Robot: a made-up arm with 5 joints. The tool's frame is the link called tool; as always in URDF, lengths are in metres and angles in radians.
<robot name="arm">
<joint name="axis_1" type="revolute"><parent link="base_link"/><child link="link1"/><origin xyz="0.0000 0.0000 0.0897" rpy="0.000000 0.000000 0.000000"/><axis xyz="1 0 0"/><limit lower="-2.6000" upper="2.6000" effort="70" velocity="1.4"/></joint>
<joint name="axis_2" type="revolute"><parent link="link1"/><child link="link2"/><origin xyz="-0.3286 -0.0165 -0.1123" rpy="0.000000 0.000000 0.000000"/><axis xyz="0 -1 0"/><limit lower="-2.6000" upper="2.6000" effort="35" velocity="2.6"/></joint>
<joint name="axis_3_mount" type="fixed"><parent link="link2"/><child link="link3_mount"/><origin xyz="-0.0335 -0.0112 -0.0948" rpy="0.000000 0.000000 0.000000"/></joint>
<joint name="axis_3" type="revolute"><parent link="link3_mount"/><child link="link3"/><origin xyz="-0.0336 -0.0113 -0.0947" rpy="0.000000 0.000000 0.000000"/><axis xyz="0 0 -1"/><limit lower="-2.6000" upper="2.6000" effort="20" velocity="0.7"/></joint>
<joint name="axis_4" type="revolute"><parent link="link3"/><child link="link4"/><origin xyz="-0.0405 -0.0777 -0.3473" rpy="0.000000 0.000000 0.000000"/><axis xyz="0 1 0"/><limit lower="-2.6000" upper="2.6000" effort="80" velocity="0.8"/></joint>
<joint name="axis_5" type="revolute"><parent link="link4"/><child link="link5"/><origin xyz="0.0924 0.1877 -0.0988" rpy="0.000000 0.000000 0.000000"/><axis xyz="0 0 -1"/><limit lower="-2.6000" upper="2.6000" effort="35" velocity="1.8"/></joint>
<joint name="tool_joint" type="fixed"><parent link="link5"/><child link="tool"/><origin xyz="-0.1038 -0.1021 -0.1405" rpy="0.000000 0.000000 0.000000"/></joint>
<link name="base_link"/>
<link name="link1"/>
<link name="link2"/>
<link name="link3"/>
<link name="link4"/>
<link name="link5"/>
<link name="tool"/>
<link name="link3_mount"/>
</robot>
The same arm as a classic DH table. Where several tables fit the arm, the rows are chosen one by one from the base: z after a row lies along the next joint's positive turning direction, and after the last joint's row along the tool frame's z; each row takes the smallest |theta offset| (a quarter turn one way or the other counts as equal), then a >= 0, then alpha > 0; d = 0 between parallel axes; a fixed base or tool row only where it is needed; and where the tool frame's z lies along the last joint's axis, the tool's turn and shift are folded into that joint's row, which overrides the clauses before.
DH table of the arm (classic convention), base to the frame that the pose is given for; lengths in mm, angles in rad. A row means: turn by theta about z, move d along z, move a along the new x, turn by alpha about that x. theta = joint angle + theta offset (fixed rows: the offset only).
base (fixed): theta_offset 1.5708; d 89.7; a 0; alpha 1.5708
axis_1: theta_offset -1.5708; d -328.6; a 112.3; alpha 1.5708
axis_2: theta_offset -1.5708; d 39; a 67.1; alpha -1.5708
axis_3: theta_offset 0; d 536.8; a 40.5; alpha -1.5708
axis_4: theta_offset 0; d 110; a -92.4; alpha 1.5708
axis_5: theta_offset -0.7771; d 0; a 145.6; alpha 3.1416
tool (fixed): theta_offset 2.3645; d -239.3; a 0; alpha 0
Joint limits (rad, base to tool): -2.6..2.6 -2.6..2.6 -2.6..2.6 -2.6..2.6 -2.6..2.6

